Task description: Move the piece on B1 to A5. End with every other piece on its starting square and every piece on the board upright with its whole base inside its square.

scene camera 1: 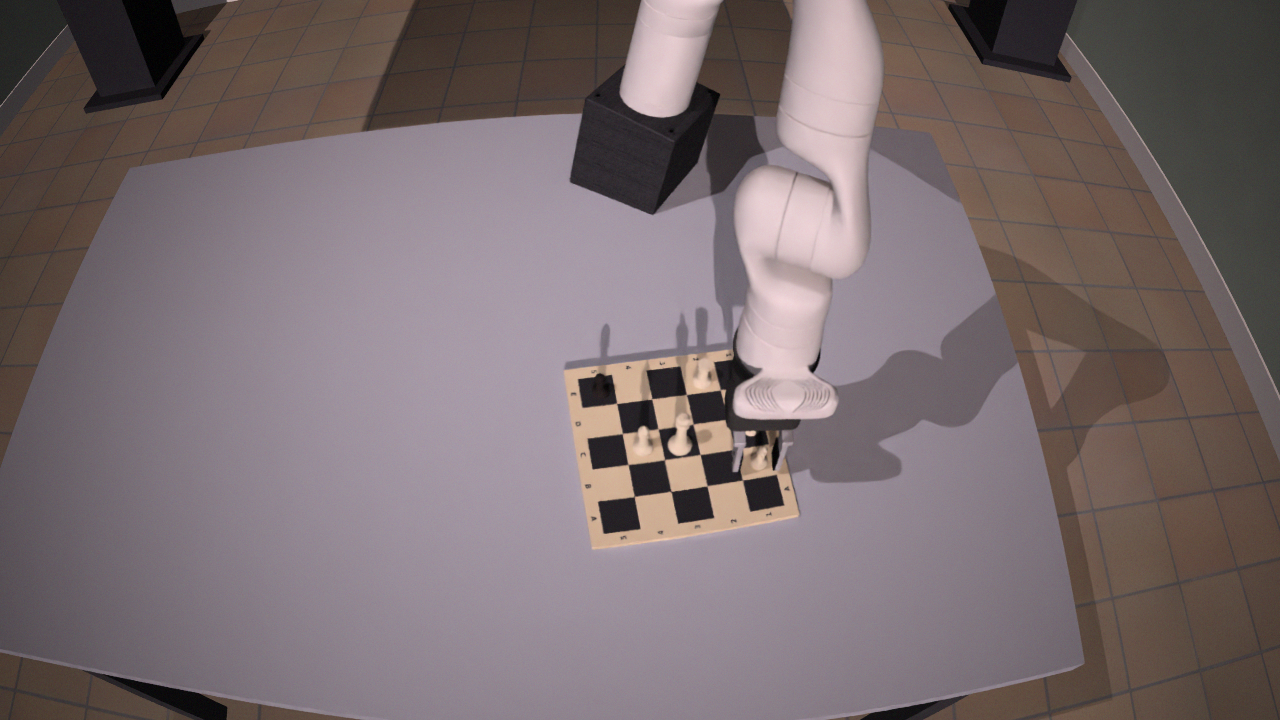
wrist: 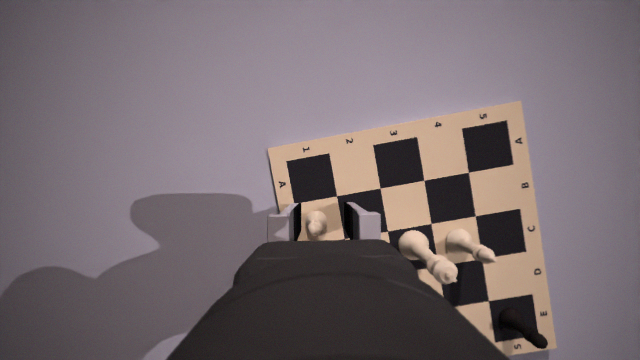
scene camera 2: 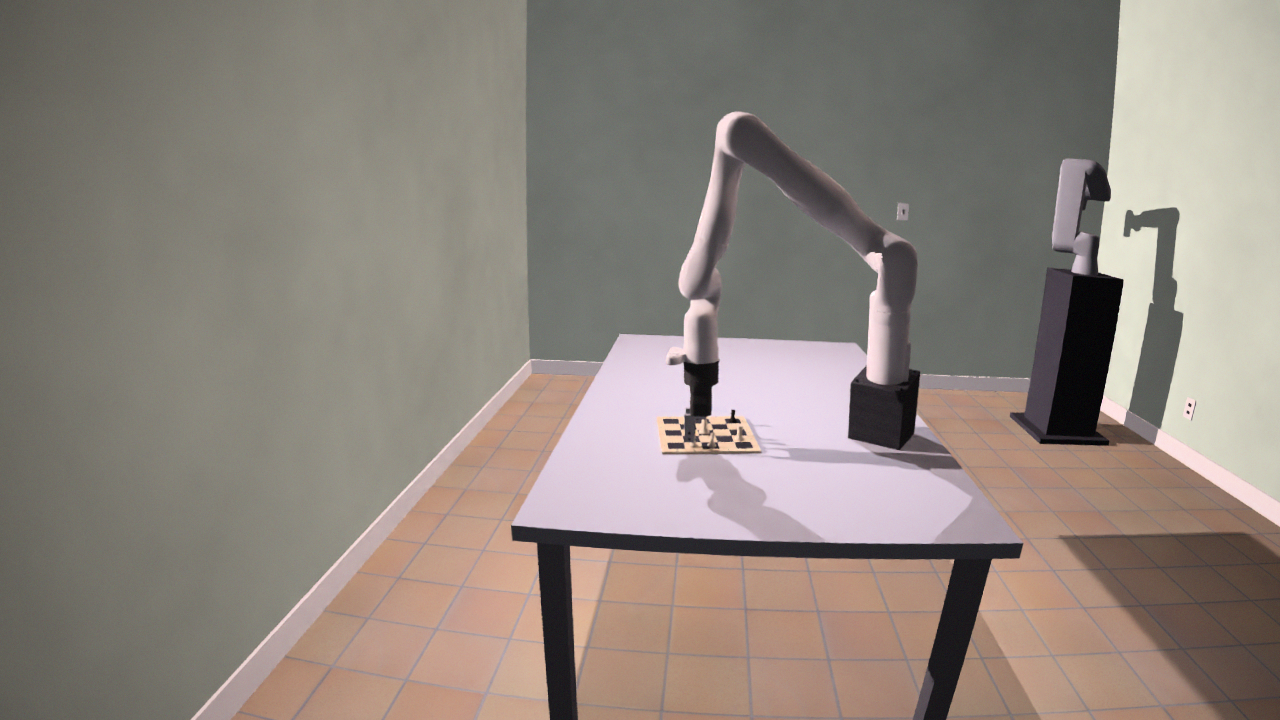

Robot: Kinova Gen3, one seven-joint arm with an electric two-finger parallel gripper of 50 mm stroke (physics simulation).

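Places are measured from the arm's base along level axes (x ahead, y left, z up), in millimetres.
Pixels of known places: gripper, between the fingertips: (scene camera 1: 755, 462) (wrist: 322, 216) (scene camera 2: 690, 438); arm's base, origin of its link: (scene camera 1: 654, 94) (scene camera 2: 886, 376).
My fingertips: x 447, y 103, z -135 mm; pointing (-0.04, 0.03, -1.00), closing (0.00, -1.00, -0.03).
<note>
For each thing: its top centre in the pictures, then the offset to it from my fingertips. "*": a spot on its surface instead.
- B1, centre of its top: (wrist: 314, 231) (scene camera 1: 763, 447) dx -8, dy +6, dz +17 mm
- dark square A5, a spot on its surface: (scene camera 1: 618, 515) (wrist: 488, 146) * dx +55, dy -142, dz -15 mm
- chessboard, centre of its top: (wrist: 413, 248) (scene camera 1: 679, 442) (scene camera 2: 705, 432) dx -33, dy -78, dz -15 mm
- tall pale piece, centre of its top: (wrist: 453, 279) (scene camera 1: 684, 414) dx -29, dy -78, dz +49 mm
- pale pawn, centre of its top: (wrist: 495, 261) (scene camera 1: 644, 426) dx -26, dy -117, dz +29 mm
- black piece, centre of its top: (scene camera 1: 599, 375) (wrist: 544, 345) dx -95, dy -163, dz +17 mm
The pale pawn on B1 (scene camera 1: 759, 460) (wrist: 316, 224) stands upright, partly flanked by the fingers. My gripper (scene camera 1: 759, 454) (wrist: 322, 216) is open, with one finger on each side of this pawn and gaps visible in the wrist view. The right finger in the wrist view hangs over B2. The dark square A5 (scene camera 1: 618, 515) (wrist: 487, 146) is bare, at a corner of the chessboard (scene camera 1: 589, 501) (wrist: 534, 250). In scene camera 2, the gripper is low over the board, and its fingertips are too small to judge.
A pale piece (scene camera 1: 750, 436) on C1 is mostly hidden behind the gripper. A tall pale piece (scene camera 1: 680, 438) (wrist: 415, 244) stands on C3, a pale pawn (scene camera 1: 642, 443) (wrist: 459, 240) on C4, a pale piece (scene camera 1: 703, 374) on E2, and a black piece (scene camera 1: 602, 386) (wrist: 510, 319) on E5.
</note>
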